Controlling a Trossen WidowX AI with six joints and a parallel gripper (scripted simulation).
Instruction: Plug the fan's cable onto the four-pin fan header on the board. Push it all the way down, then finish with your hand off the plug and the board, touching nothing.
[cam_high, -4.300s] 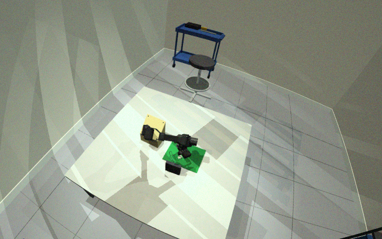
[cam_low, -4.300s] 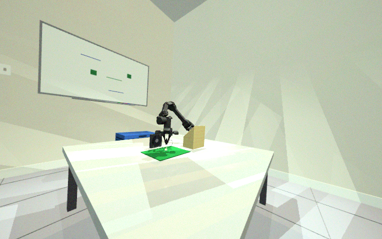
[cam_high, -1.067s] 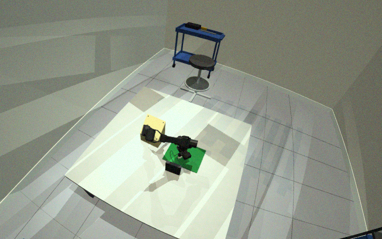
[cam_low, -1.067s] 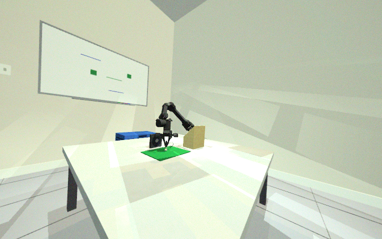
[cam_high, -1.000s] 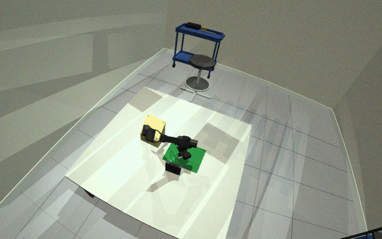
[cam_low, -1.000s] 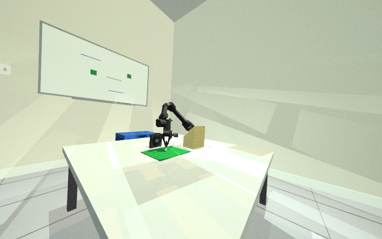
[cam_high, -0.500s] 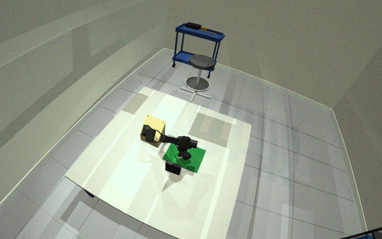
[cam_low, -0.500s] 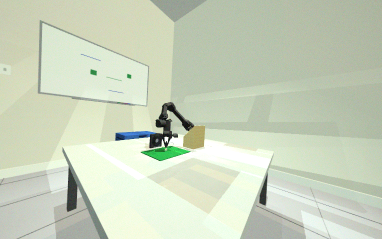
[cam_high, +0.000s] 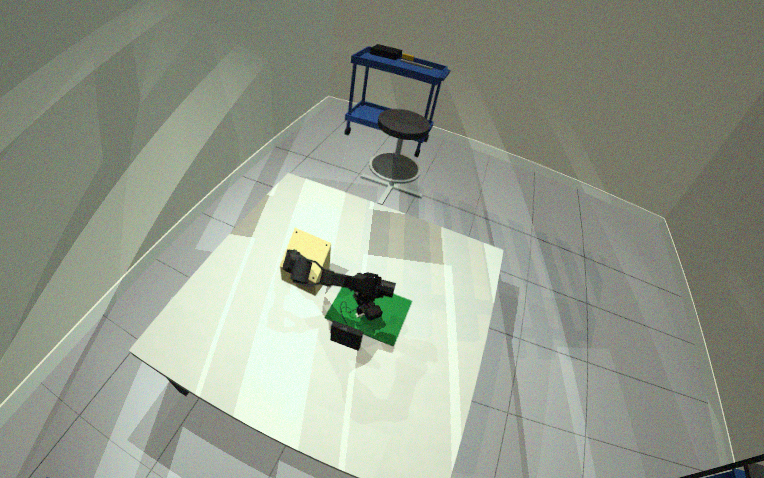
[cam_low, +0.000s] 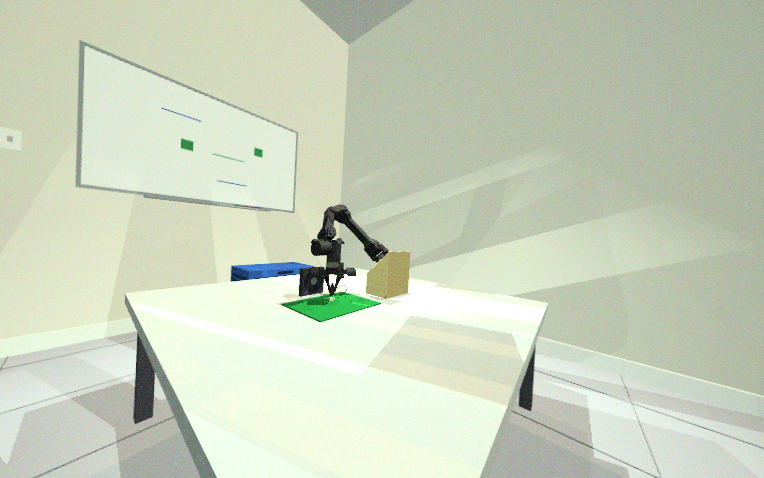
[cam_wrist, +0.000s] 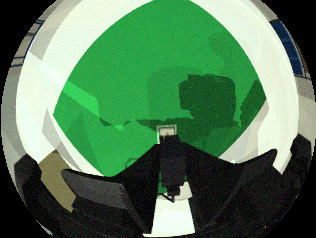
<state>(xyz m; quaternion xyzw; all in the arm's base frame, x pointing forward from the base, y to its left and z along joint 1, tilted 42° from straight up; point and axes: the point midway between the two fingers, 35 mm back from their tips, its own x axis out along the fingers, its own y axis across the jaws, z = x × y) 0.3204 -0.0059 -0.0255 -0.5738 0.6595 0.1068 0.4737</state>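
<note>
My gripper tip is now 50 mm above the green board, 40 mm to the right of it and 10 mm short of it. Also, from my gripper tip: dark plug: 10 mm to the right, 10 mm above; then black fan: 140 mm to the right, 20 mm ahead, 20 mm above.
</note>
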